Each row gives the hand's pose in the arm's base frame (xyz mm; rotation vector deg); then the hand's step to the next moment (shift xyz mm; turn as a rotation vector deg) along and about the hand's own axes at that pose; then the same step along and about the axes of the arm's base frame.
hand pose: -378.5 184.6 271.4 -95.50 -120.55 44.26
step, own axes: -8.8 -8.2 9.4 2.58 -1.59 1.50
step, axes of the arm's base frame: -9.6 -11.7 -1.9 -2.75 1.94 -0.38
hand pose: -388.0 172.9 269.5 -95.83 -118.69 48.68
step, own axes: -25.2 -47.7 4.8 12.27 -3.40 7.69
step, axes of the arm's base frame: -32.8 -31.4 29.5 -10.24 9.60 -4.91
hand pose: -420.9 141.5 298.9 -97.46 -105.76 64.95
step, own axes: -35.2 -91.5 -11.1 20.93 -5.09 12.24
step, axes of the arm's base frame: -43.7 -24.7 84.9 -16.36 16.60 -8.40
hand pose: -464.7 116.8 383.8 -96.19 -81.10 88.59
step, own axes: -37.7 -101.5 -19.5 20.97 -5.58 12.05
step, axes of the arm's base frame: -14.0 10.4 108.6 -16.38 16.87 -7.95
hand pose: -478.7 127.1 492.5 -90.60 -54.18 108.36
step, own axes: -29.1 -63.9 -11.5 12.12 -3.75 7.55
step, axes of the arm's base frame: 13.4 21.2 66.6 -10.07 9.97 -4.14
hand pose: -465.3 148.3 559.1 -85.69 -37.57 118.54
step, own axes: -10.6 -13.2 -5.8 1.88 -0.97 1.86
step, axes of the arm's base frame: 9.9 3.7 14.4 -2.17 1.78 -0.20
